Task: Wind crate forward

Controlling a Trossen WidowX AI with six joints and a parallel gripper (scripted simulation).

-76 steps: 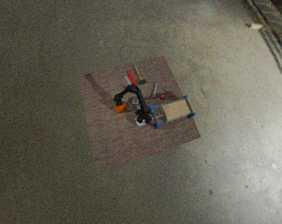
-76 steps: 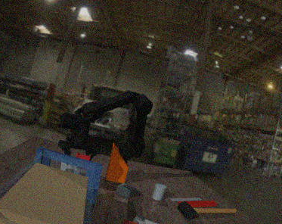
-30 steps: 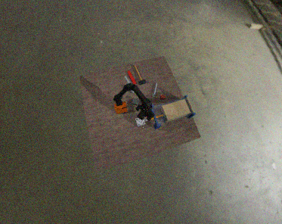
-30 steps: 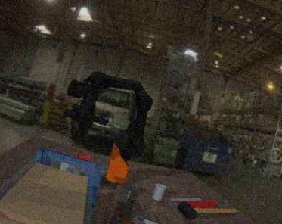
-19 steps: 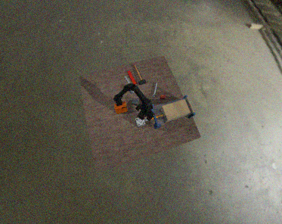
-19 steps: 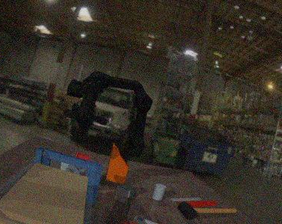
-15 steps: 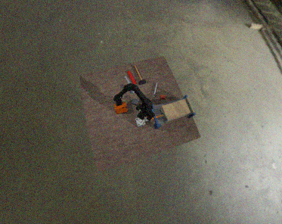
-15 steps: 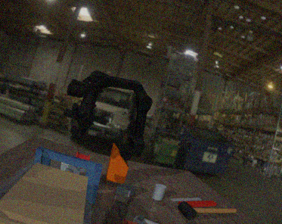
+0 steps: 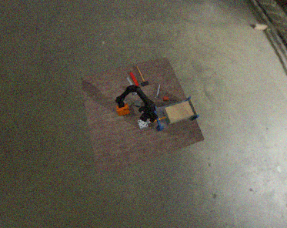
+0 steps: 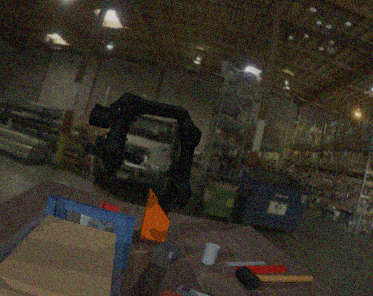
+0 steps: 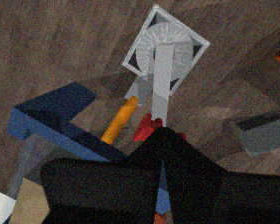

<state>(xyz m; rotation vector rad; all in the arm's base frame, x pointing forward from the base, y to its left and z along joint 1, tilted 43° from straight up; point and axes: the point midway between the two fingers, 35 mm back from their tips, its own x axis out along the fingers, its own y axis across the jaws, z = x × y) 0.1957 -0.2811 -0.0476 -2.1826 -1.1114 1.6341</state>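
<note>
Right now the red knob is 90 mm below my gripper tip, 40 mm ahead of it and 20 mm to the left of it. From my gripper tip the other things lie so: blue steel frame: 120 mm below, 110 mm ahead, 30 mm to the right; then winch: 190 mm below, 60 mm behind, 30 mm to the right; then winch handle: 120 mm below, 10 mm to the left, 10 mm ahead.
</note>
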